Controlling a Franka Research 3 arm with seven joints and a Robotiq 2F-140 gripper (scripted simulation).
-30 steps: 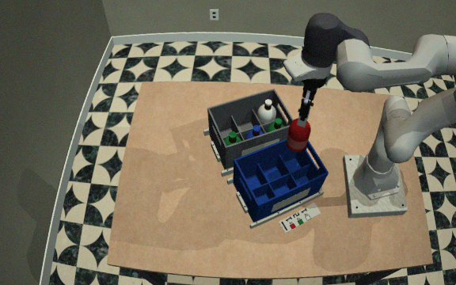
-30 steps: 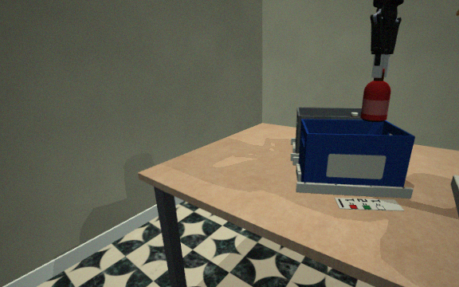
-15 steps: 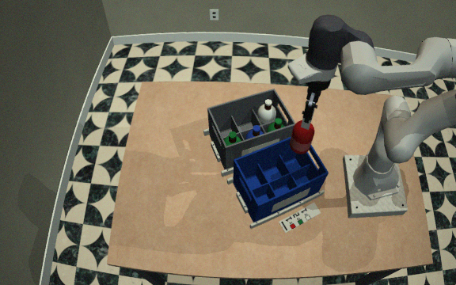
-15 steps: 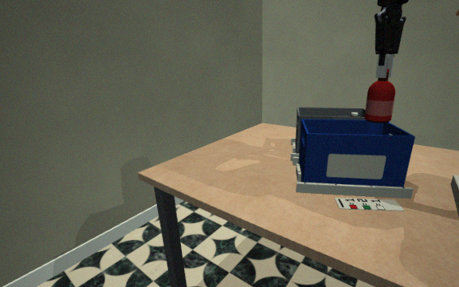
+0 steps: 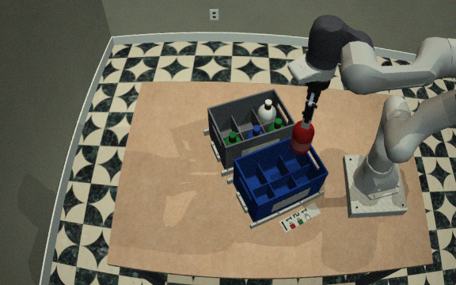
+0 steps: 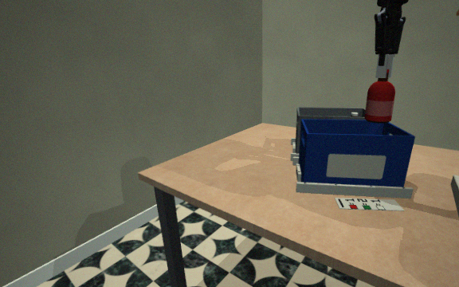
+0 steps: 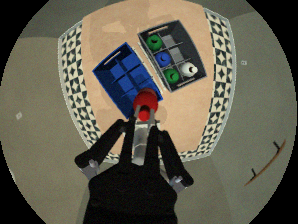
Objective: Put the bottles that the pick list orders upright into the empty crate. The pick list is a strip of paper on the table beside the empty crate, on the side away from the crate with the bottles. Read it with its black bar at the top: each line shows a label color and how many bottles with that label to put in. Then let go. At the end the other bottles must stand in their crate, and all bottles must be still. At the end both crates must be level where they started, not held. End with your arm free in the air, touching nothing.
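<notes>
Right now my hand is 80 mm above the red bottle. Also, from my hand: blue crate 260 mm below, 80 mm to the left, 60 mm ahead; then grey crate 260 mm below, 160 mm ahead, 130 mm to the right; then blue bottle 260 mm below, 150 mm ahead, 80 mm to the right.
</notes>
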